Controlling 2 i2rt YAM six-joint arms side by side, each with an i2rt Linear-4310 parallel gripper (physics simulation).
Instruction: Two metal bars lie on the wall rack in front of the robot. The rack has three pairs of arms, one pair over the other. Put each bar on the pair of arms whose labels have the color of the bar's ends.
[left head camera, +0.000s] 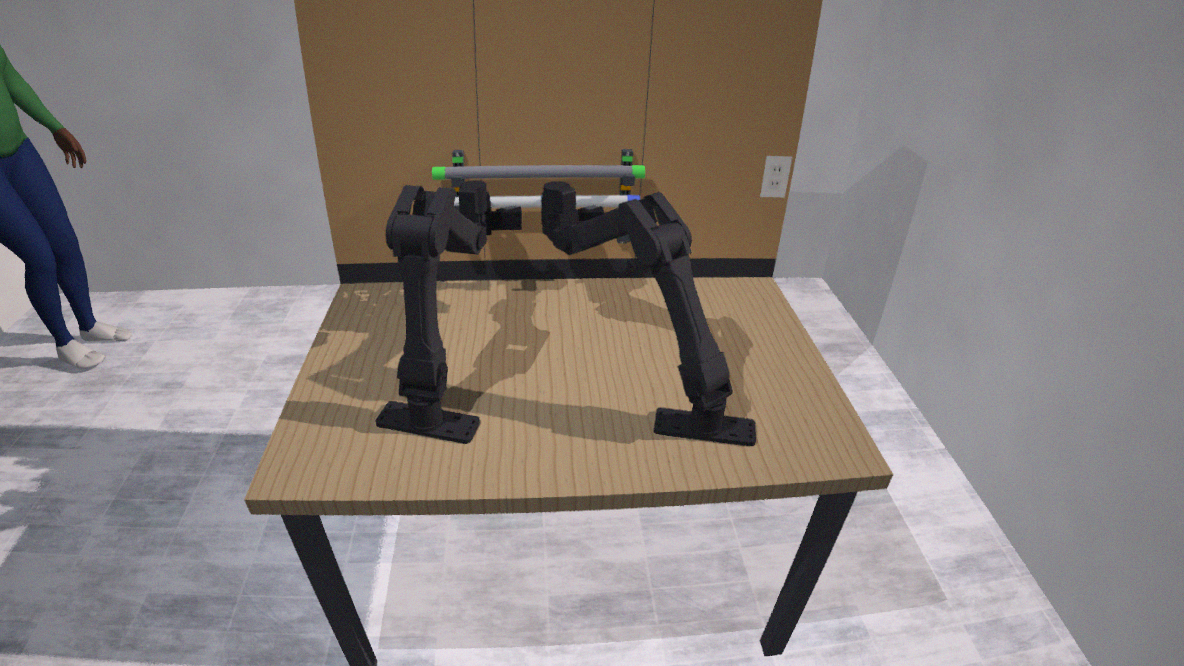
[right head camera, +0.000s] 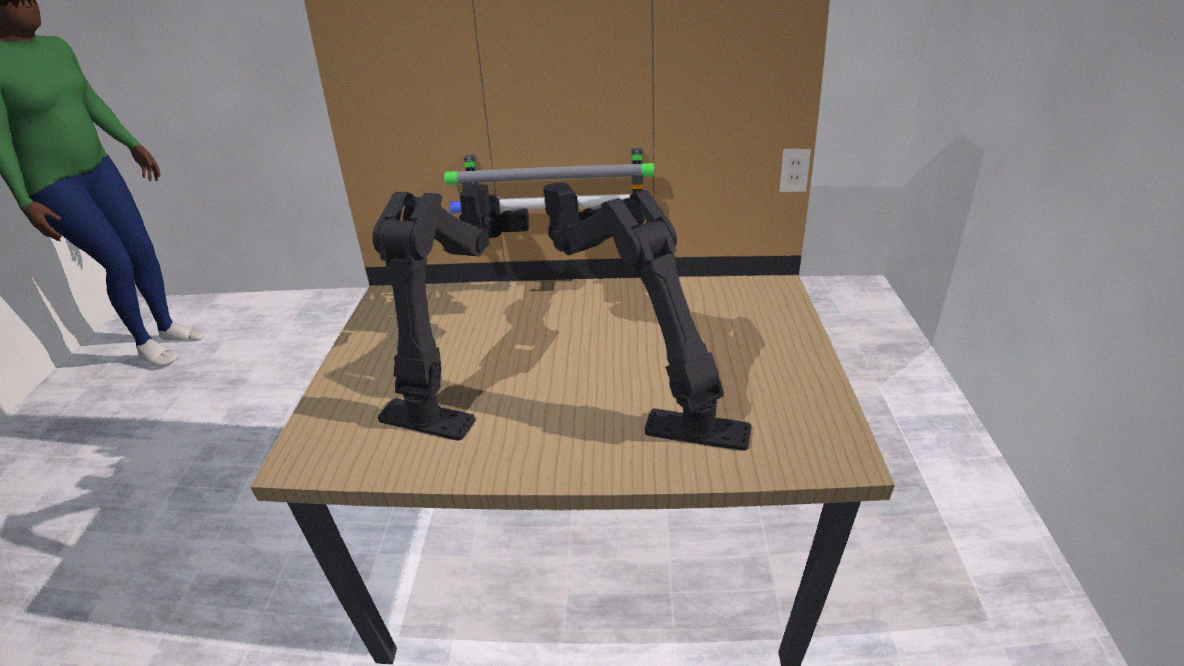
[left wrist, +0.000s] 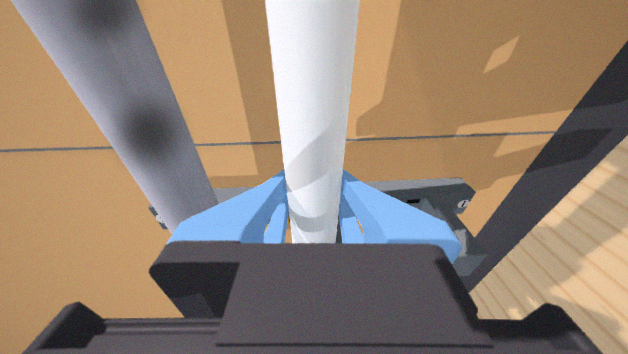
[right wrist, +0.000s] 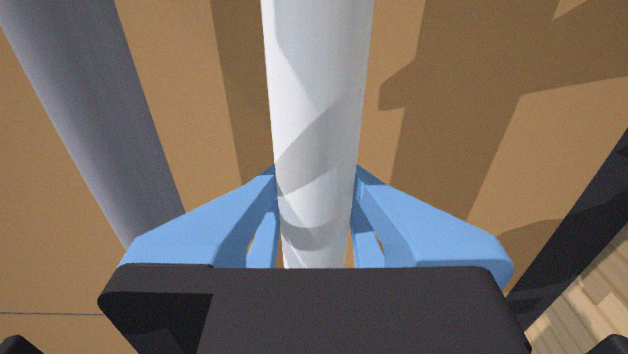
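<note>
A grey bar with green ends lies level at the upper arms of the wall rack, by the green labels. A white bar with blue ends is level below it, near the orange labels. My left gripper and my right gripper are both shut on the white bar, blue fingers touching both its sides. The lowest pair of arms is mostly hidden behind my arms.
The wooden table carries both arm bases. The brown wall panel is behind the rack, with a dark strip along its foot. A person in a green top stands at the far left of the head views.
</note>
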